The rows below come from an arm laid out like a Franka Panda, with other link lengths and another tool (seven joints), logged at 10 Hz.
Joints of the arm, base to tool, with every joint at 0 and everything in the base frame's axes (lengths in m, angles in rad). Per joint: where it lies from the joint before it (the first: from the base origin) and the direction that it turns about. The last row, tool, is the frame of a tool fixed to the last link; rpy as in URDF.
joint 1: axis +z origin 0 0 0.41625
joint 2: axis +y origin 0 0 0
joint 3: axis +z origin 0 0 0.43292
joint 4: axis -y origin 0.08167 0 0
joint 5: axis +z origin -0.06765 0 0.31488
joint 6: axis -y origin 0 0 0
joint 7: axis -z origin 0.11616 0 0
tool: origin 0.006 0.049 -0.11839 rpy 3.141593 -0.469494 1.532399
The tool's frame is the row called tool.
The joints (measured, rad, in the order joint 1, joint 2, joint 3, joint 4, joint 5, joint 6, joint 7), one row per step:
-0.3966, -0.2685, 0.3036, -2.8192, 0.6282, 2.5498, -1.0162
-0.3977, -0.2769, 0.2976, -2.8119, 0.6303, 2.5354, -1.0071
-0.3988, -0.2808, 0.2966, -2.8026, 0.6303, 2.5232, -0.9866
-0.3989, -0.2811, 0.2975, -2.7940, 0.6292, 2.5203, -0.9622
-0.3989, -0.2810, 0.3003, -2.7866, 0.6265, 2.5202, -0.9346
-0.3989, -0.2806, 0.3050, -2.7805, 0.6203, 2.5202, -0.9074
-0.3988, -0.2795, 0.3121, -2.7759, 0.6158, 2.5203, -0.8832
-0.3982, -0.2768, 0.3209, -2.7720, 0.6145, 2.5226, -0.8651
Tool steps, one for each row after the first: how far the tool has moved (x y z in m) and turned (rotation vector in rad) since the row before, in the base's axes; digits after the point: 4 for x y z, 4 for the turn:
0.0008, -0.0006, 0.0039, 0.0079, -0.0025, -0.0131
0.0026, 0.0007, 0.0035, 0.0070, 0.0017, -0.0178
0.0037, 0.0007, 0.0029, 0.0025, -0.0001, -0.0203
0.0037, 0.0011, 0.0025, 0.0003, 0.0005, -0.0210
0.0032, 0.0018, 0.0019, -0.0020, 0.0024, -0.0161
0.0027, 0.0025, 0.0011, -0.0016, 0.0037, -0.0124
0.0026, 0.0029, 0.0005, -0.0013, 0.0023, -0.0076

